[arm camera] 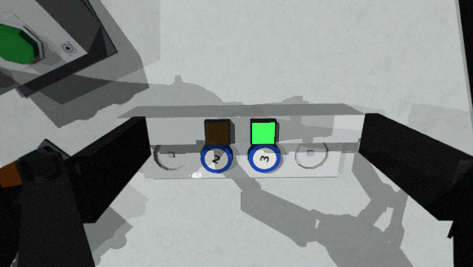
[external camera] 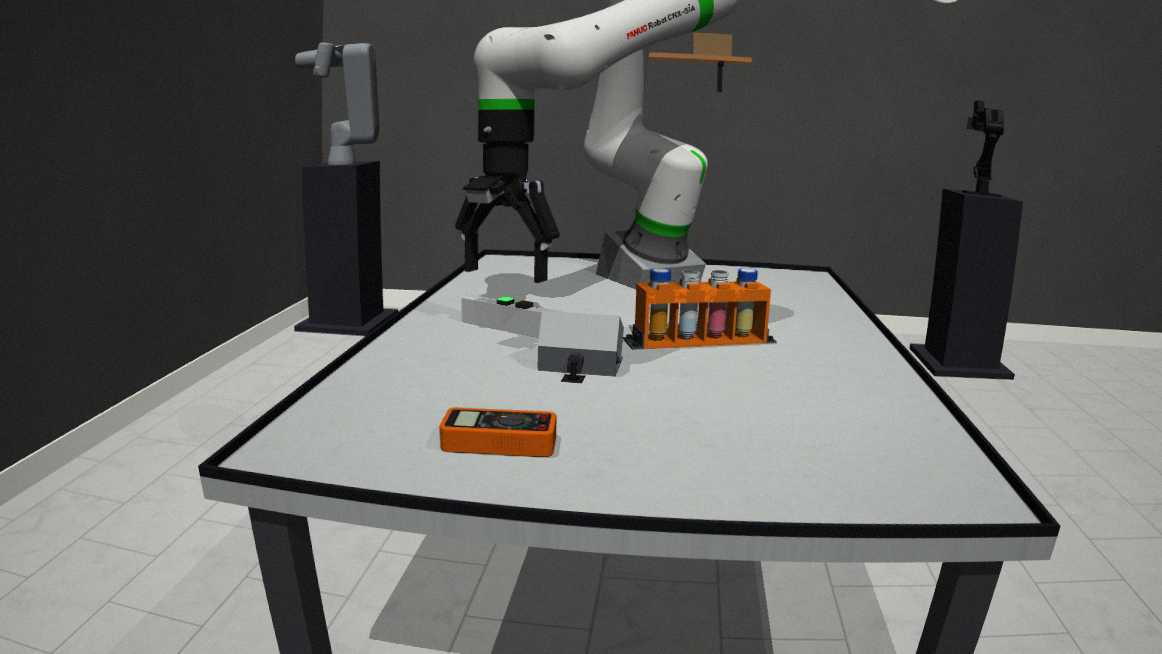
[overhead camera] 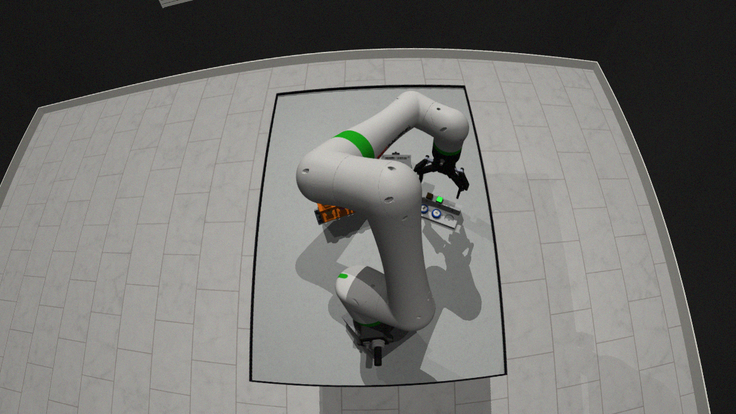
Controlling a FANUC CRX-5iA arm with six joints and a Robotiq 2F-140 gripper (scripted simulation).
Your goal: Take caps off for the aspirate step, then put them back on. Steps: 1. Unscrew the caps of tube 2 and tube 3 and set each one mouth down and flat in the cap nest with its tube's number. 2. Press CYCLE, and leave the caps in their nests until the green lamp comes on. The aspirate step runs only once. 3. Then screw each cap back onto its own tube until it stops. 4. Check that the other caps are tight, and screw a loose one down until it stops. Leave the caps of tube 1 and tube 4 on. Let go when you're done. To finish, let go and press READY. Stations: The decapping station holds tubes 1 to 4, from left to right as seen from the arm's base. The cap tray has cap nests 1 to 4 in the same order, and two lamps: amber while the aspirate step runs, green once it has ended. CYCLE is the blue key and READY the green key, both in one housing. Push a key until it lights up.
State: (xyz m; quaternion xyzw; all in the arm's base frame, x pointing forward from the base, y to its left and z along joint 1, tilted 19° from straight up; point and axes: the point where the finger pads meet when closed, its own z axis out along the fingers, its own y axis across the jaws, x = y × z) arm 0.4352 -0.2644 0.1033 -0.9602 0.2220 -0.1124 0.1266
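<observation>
My hand is 90 mm above the cap 2, 60 mm to the right of it and 40 mm past it. Round my hand: cap 3 (90 mm below, 60 mm behind, 10 mm to the left); then green key (130 mm to the left, 120 mm ahead, 40 mm below); then grey key housing (150 mm to the left, 140 mm ahead, 50 mm below).
</observation>
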